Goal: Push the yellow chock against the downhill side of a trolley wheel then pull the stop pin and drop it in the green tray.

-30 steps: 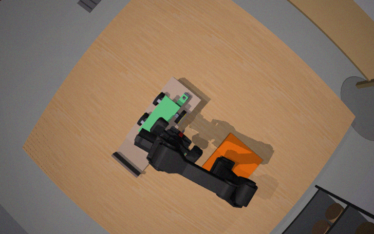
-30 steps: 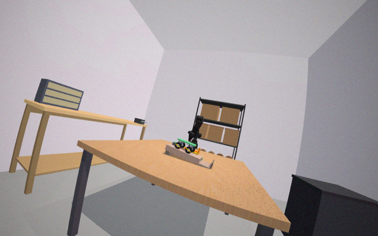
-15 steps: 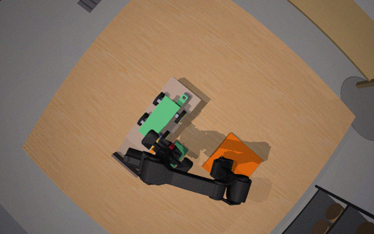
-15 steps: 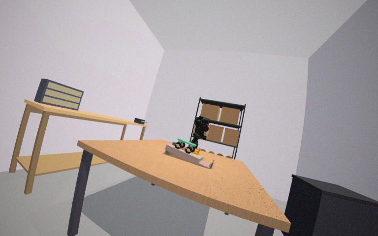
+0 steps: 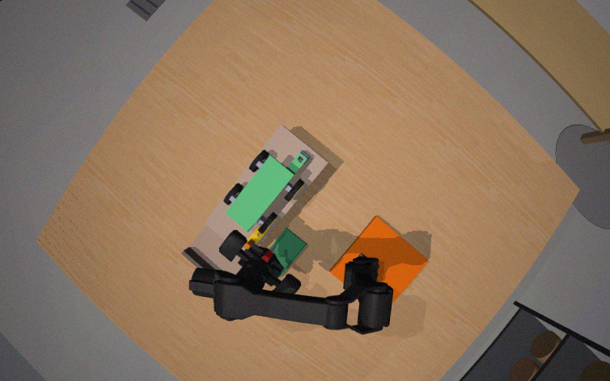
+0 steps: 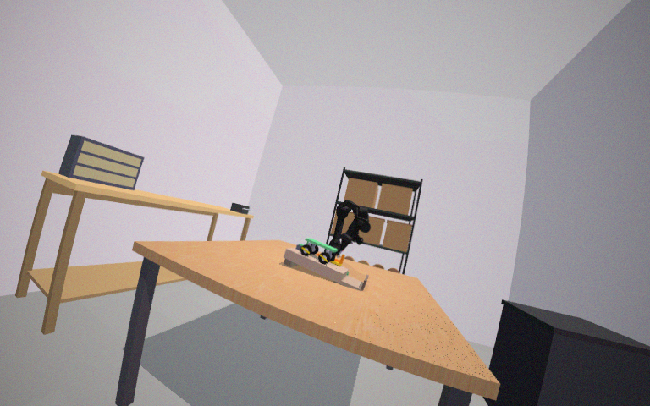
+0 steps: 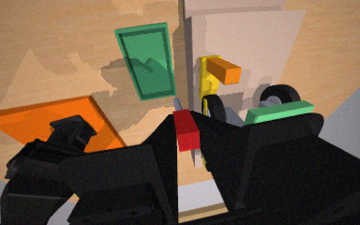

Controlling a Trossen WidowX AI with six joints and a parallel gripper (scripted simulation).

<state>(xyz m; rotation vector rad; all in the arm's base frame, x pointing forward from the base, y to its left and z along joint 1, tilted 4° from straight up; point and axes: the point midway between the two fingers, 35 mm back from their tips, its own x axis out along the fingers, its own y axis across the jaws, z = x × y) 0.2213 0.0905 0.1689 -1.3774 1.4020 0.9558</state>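
Right now the red-headed stop pin is right at my gripper tip. The rest, counted from my gripper tip: yellow chock (5 cm below, 5 cm ahead); green tray (15 cm below, 3 cm behind, 1 cm to the left); green-topped trolley (10 cm to the right, 10 cm ahead, 2 cm below).
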